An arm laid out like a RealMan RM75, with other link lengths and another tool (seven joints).
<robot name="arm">
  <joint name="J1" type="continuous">
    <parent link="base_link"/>
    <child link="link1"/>
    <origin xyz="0 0 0.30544" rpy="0 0 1.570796"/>
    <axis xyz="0 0 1"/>
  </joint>
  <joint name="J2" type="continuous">
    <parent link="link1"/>
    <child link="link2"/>
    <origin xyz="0 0 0" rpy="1.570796 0 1.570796"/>
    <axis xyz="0 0 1"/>
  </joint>
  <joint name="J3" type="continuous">
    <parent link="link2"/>
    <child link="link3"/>
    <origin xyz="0 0.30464 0" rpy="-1.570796 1.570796 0"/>
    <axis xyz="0 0 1"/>
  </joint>
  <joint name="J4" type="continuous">
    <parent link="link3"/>
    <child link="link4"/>
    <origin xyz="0 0 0" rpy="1.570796 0 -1.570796"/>
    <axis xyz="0 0 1"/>
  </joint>
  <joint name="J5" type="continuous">
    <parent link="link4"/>
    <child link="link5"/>
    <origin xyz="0 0.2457 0" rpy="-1.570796 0 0"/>
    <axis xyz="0 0 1"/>
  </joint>
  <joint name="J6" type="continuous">
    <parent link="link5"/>
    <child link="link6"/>
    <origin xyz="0 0 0" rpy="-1.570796 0 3.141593"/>
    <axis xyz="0 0 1"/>
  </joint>
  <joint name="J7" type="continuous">
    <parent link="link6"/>
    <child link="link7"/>
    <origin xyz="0 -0.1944 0" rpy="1.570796 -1.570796 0"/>
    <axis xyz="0 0 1"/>
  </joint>
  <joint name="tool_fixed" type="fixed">
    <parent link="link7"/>
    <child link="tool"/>
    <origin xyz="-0.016 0.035 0.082" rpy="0.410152 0 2.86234"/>
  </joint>
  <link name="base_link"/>
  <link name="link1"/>
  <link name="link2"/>
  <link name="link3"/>
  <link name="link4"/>
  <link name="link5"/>
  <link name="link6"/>
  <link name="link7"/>
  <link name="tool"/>
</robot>
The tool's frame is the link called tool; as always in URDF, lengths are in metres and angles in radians. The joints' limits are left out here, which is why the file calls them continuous.
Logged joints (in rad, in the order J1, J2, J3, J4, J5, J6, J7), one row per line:
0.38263, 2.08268, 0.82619, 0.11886, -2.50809, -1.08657, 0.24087
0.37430, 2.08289, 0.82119, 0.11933, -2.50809, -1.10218, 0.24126
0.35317, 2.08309, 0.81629, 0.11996, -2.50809, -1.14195, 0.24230
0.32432, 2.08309, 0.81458, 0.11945, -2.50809, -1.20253, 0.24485
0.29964, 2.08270, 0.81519, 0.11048, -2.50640, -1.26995, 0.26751
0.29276, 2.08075, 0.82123, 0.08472, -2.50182, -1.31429, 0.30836
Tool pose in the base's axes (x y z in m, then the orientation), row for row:
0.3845, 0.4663, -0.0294, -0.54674, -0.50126, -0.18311, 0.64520
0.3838, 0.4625, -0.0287, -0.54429, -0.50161, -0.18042, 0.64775
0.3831, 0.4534, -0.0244, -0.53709, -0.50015, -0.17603, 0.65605
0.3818, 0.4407, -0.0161, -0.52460, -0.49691, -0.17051, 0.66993
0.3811, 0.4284, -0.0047, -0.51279, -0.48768, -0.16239, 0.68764
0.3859, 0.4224, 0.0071, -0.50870, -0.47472, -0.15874, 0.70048
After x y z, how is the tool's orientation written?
As a quaternion, x y z w.
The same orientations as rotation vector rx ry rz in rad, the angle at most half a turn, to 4 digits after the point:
-1.2445, -1.1410, -0.4168
-1.2376, -1.1406, -0.4102
-1.2172, -1.1335, -0.3989
-1.1824, -1.1200, -0.3843
-1.1478, -1.0916, -0.3635
-1.1329, -1.0573, -0.3535

